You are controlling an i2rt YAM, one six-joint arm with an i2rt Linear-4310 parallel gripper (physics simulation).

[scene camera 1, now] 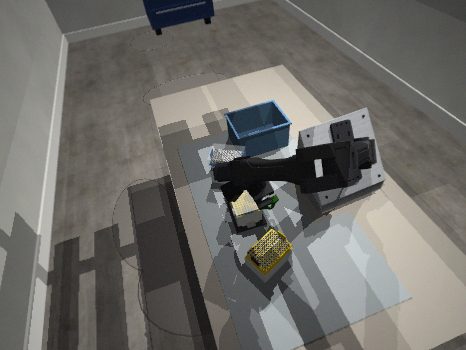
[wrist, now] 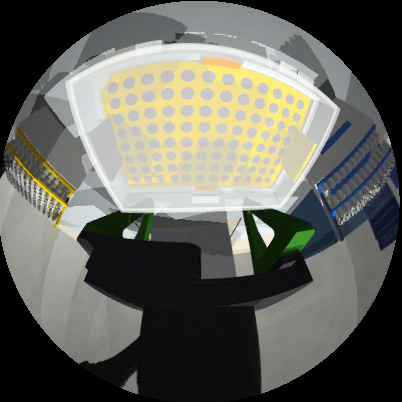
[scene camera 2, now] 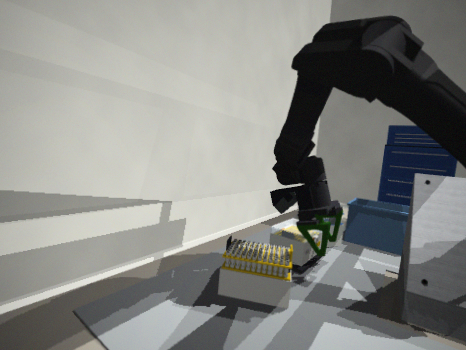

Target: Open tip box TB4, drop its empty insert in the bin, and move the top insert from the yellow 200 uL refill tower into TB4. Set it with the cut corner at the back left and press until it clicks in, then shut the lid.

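A pale box with a clear lid, which I take for TB4 (scene camera 1: 253, 218) (scene camera 2: 300, 254) (wrist: 195, 47), sits on a dark base with its lid apparently shut. Its yellow insert (scene camera 1: 244, 201) (wrist: 197, 120) shows through the lid, with rows of empty holes. My gripper (scene camera 1: 271, 201) (scene camera 2: 328, 246) (wrist: 197, 202) is open and empty. Its green fingers stand wide apart near the box's near long edge; whether they touch it is unclear. The yellow refill tower (scene camera 1: 270, 250) (scene camera 2: 255, 287) (wrist: 45, 185) stands beside the box, its top insert (scene camera 2: 257, 253) full of tips. The blue bin (scene camera 1: 257, 145) (scene camera 2: 375, 227) (wrist: 310, 227) stands beyond the box.
A blue-edged tip tower (scene camera 1: 227, 156) (wrist: 350, 175) stands on the box's other side, near the bin, under the arm in scene camera 1. The arm's grey base block (scene camera 1: 367, 127) (scene camera 2: 435, 240) stands at the right. A blue cabinet (scene camera 1: 180, 15) (scene camera 2: 417, 165) stands in the background.
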